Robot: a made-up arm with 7 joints.
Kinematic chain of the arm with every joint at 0, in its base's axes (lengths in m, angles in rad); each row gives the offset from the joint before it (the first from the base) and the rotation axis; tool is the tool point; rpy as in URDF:
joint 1: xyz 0 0 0.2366 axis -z
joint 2: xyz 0 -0.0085 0.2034 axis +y
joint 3: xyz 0 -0.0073 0.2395 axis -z
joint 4: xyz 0 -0.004 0.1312 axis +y
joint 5: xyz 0 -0.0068 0.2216 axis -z
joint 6: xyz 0 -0.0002 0.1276 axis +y
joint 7: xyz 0 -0.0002 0.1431 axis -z
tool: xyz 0 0 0 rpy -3.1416 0 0
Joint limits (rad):
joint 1: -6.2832..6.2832
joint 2: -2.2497..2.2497
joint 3: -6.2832..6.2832
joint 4: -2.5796..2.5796
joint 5: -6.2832..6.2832
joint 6: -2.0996..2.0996
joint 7: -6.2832..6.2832
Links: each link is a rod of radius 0.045 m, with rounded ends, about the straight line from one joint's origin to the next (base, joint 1, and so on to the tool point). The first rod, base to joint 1, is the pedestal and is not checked.
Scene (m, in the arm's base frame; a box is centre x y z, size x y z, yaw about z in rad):
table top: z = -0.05
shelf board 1: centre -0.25 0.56 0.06 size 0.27 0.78 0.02 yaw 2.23
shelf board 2: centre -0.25 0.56 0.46 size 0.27 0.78 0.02 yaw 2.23
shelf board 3: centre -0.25 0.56 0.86 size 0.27 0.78 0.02 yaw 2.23
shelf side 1: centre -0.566 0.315 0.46 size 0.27 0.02 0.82 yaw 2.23
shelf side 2: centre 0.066 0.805 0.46 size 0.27 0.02 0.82 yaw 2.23
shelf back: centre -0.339 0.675 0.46 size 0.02 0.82 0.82 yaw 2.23
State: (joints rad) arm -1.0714 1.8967 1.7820 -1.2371 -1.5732 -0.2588 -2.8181
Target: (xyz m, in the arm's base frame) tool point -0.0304 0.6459 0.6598
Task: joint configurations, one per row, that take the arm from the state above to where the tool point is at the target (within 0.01 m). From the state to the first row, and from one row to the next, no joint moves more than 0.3 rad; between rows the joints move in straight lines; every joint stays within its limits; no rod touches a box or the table.
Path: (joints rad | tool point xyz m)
1: -0.8346 1.8248 1.8951 -1.4790 -1.5565 -0.2500 -2.8181 | -0.0892 0.5857 0.2282
2: -0.5978 1.7529 2.0082 -1.7209 -1.5399 -0.2413 -2.8181 | -0.0309 0.5118 0.2253
3: -0.3610 1.6810 2.1213 -1.9628 -1.5232 -0.2325 -2.8181 | 0.0115 0.4227 0.2225
4: -0.3964 1.6629 1.8245 -1.8861 -1.5138 -0.3425 -2.8181 | 0.0244 0.4911 0.3618
5: -0.4317 1.6448 1.5277 -1.8095 -1.5044 -0.4525 -2.8181 | 0.0506 0.5122 0.5141
6: -0.4671 1.6268 1.2309 -1.7328 -1.4950 -0.5625 -2.8181 | 0.0934 0.4861 0.6598
7: -0.6911 1.5442 1.2910 -1.5004 -1.5322 -0.4801 -2.8181 | 0.0380 0.5760 0.6557
8: -0.9151 1.4616 1.3511 -1.2680 -1.5693 -0.3976 -2.8181 | -0.0304 0.6459 0.6598

